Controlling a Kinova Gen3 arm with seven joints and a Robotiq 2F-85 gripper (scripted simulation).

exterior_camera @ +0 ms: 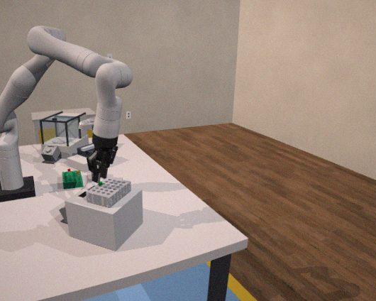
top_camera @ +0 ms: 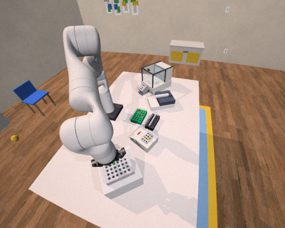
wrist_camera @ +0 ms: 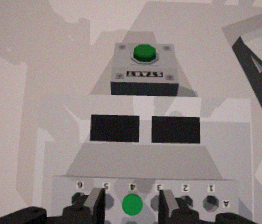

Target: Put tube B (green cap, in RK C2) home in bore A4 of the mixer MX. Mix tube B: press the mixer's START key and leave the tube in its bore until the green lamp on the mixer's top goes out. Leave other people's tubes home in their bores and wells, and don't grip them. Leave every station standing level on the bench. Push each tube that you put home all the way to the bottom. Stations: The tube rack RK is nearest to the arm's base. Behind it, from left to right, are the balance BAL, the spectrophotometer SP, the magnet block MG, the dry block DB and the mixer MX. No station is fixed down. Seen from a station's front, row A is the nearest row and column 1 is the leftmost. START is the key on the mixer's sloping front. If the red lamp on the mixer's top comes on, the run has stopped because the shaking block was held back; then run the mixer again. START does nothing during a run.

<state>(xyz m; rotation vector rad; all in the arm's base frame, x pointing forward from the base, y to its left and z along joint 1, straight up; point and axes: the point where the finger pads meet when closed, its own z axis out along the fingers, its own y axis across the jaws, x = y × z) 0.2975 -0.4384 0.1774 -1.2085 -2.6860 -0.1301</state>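
The green start key is 9 cm behind my hand, 12 cm to the left of it and 14 cm below it. The rest, counted from my hand: black magnet block (8 cm ahead, 41 cm to the left, 19 cm below); dry block (6 cm ahead, 25 cm to the left, 18 cm below); grey shaking block (2 cm ahead, 1 cm to the right, 6 cm below).
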